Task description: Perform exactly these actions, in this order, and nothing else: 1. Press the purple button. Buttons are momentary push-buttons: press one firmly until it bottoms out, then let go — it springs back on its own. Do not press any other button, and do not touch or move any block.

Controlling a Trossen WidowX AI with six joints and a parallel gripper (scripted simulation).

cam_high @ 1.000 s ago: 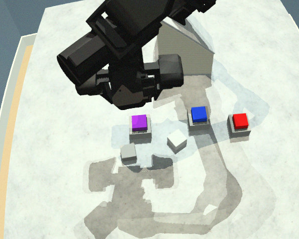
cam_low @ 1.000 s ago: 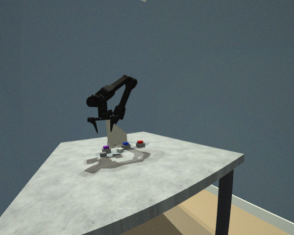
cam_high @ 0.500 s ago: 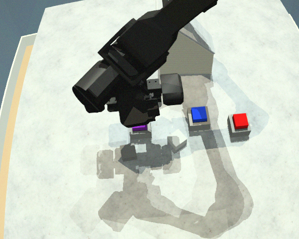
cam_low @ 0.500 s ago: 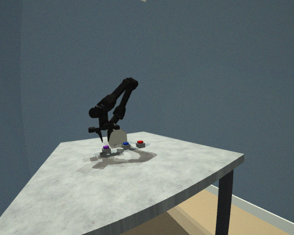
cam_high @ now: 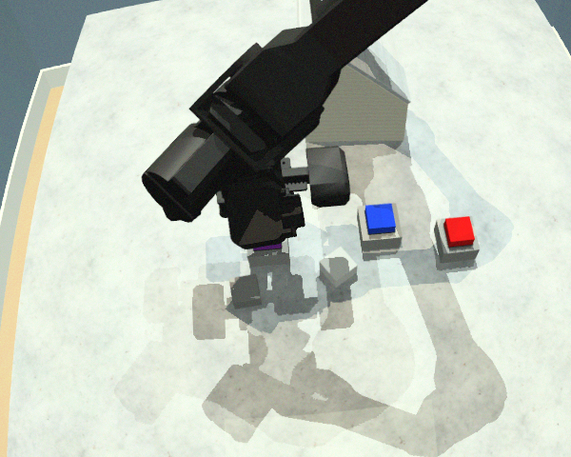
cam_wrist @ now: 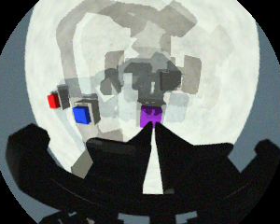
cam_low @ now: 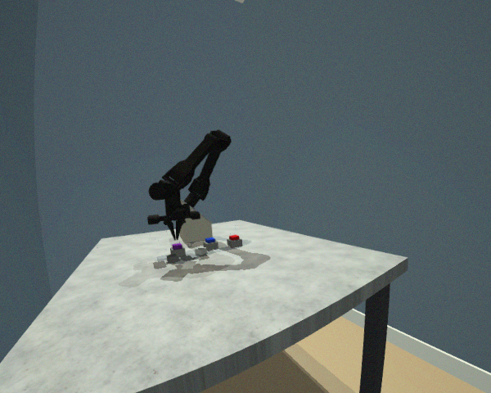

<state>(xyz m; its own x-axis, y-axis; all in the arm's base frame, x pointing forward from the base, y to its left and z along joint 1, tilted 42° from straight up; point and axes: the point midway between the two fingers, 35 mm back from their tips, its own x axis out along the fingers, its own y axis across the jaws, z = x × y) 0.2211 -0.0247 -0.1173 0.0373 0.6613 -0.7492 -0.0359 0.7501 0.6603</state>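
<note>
Right now my gripper tip is 30 mm above the purple button. Round my gripper tip: white block: 80 mm to the left, 50 mm below, 30 mm ahead; blue button: 140 mm to the left, 30 mm below, 10 mm behind; grey block: 60 mm ahead, 50 mm below, 30 mm to the right.
</note>
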